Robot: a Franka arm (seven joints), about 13 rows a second.
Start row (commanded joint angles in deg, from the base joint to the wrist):
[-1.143, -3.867, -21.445, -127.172, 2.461, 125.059, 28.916]
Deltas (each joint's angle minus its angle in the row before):
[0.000, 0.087, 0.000, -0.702, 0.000, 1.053, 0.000]
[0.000, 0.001, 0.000, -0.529, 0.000, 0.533, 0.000]
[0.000, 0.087, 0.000, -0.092, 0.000, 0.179, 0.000]
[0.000, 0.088, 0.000, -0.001, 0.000, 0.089, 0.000]
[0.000, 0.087, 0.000, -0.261, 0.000, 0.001, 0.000]
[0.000, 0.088, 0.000, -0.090, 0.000, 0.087, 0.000]
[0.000, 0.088, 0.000, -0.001, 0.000, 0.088, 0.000]
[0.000, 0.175, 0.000, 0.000, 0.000, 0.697, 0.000]
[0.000, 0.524, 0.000, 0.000, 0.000, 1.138, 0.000]
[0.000, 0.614, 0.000, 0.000, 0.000, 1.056, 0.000]
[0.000, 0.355, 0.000, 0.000, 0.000, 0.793, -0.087]
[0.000, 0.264, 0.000, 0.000, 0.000, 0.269, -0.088]
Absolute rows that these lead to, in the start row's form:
[-1.143, -3.780, -21.445, -127.874, 2.461, 126.112, 28.916]
[-1.143, -3.779, -21.445, -128.403, 2.461, 126.645, 28.916]
[-1.143, -3.692, -21.445, -128.495, 2.461, 126.824, 28.916]
[-1.143, -3.604, -21.445, -128.496, 2.461, 126.913, 28.916]
[-1.143, -3.517, -21.445, -128.757, 2.461, 126.914, 28.916]
[-1.143, -3.429, -21.445, -128.847, 2.461, 127.001, 28.916]
[-1.143, -3.341, -21.445, -128.848, 2.461, 127.089, 28.916]
[-1.143, -3.166, -21.445, -128.848, 2.461, 127.786, 28.916]
[-1.143, -2.642, -21.445, -128.848, 2.461, 128.924, 28.916]
[-1.143, -2.028, -21.445, -128.848, 2.461, 129.980, 28.916]
[-1.143, -1.673, -21.445, -128.848, 2.461, 130.773, 28.829]
[-1.143, -1.409, -21.445, -128.848, 2.461, 131.042, 28.741]

